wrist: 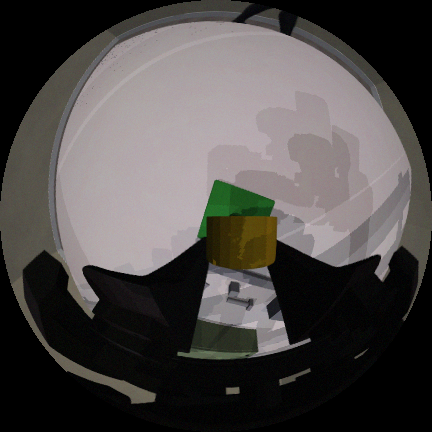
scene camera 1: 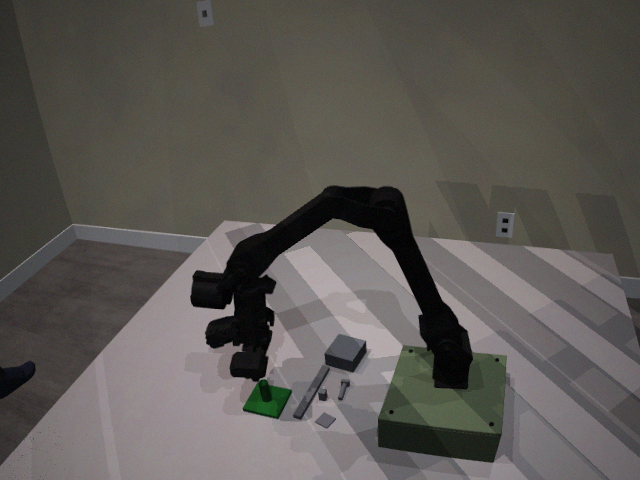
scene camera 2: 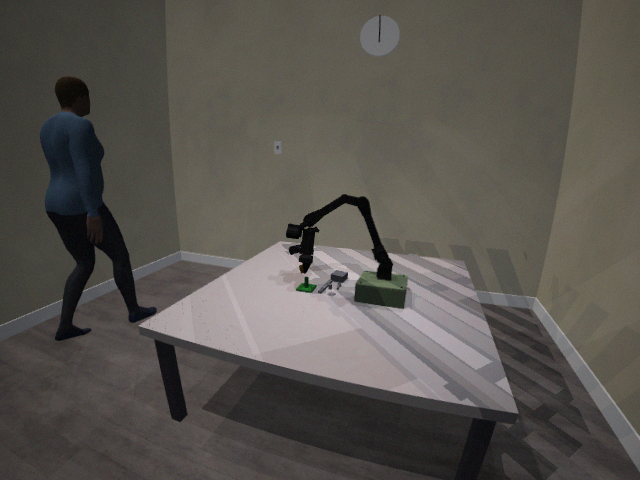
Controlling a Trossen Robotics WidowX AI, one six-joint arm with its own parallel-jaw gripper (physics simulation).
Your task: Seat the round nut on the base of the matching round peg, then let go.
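Observation:
The round nut [scene camera 2: 301, 269] [wrist: 241, 245] is a brownish-yellow cylinder, held between the two black fingers. My gripper [scene camera 1: 253, 367] [scene camera 2: 304, 267] [wrist: 236, 242] is shut on it and points down. In scene camera 1 the fingers hide the nut. The green round peg [scene camera 1: 265, 391] [scene camera 2: 306, 282] stands upright on its green square base [scene camera 1: 272, 410] [scene camera 2: 300, 288] [wrist: 220, 200]. The nut is above the peg's top, with a small gap showing in scene camera 2. In the wrist view the nut covers most of the peg and part of the base, so the nut's centring over the peg is unclear.
Right of the base lie a long grey bar [scene camera 1: 311, 393], a small grey cube [scene camera 1: 322, 395] [wrist: 234, 287], a bolt [scene camera 1: 343, 390] [wrist: 240, 301] and a thin grey square [scene camera 1: 325, 419]. A grey block [scene camera 1: 345, 351] [scene camera 2: 339, 275] sits behind them. The arm stands on a green box [scene camera 1: 413, 395] [scene camera 2: 367, 293].

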